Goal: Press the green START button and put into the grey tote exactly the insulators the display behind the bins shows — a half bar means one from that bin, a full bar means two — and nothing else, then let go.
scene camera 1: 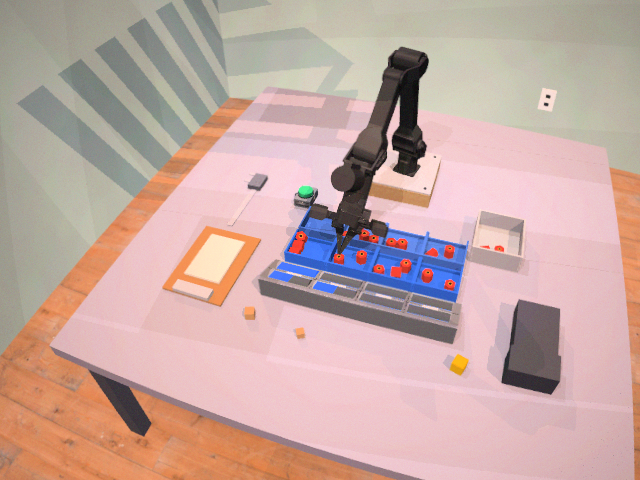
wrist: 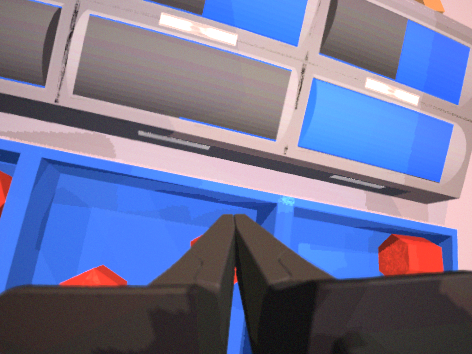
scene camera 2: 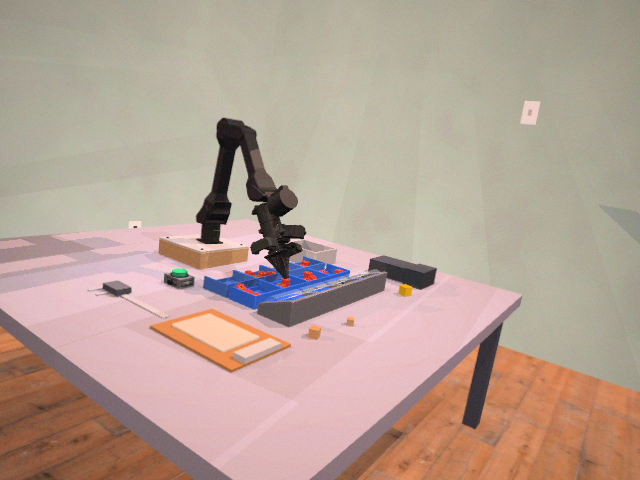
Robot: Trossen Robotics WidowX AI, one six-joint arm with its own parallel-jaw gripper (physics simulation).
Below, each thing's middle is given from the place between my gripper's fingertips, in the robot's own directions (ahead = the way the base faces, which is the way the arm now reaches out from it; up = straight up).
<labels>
Right now the grey tote (scene camera 1: 492,229) is 330 mm to the left of my hand, 260 mm behind it and 20 mm below it. Round my hand: dark box (scene camera 1: 532,362): 500 mm to the left, 20 mm below, 20 mm ahead.
</labels>
